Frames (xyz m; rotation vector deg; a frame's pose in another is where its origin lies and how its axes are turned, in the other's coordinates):
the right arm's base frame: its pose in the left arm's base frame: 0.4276 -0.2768 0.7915 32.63 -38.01 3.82
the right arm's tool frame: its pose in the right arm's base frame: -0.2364 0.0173 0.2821 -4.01 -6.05 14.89
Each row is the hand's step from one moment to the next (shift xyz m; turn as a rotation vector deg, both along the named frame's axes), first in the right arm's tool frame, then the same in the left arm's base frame.
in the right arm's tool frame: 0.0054 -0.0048 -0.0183 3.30 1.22 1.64
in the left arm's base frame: 0.0174 0.0044 -0.0080 0.58 0.52 3.80
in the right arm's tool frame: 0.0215 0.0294 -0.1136 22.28 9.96 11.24
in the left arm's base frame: 0.0779 0.0791 -0.0437 3.16 4.98 26.21
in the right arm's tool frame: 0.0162 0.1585 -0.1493 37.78 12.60 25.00
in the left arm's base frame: 0.0490 0.2097 -0.0358 3.06 1.94 46.88
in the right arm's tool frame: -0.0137 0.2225 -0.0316 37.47 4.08 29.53
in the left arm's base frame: -0.0726 0.2113 0.0279 3.10 -7.72 47.15
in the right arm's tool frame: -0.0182 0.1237 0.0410 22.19 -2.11 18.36
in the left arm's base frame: -0.0860 0.0902 0.0423 2.98 -8.99 27.28
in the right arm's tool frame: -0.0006 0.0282 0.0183 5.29 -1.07 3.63
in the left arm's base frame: -0.0232 0.0167 0.0177 1.42 -2.31 5.91
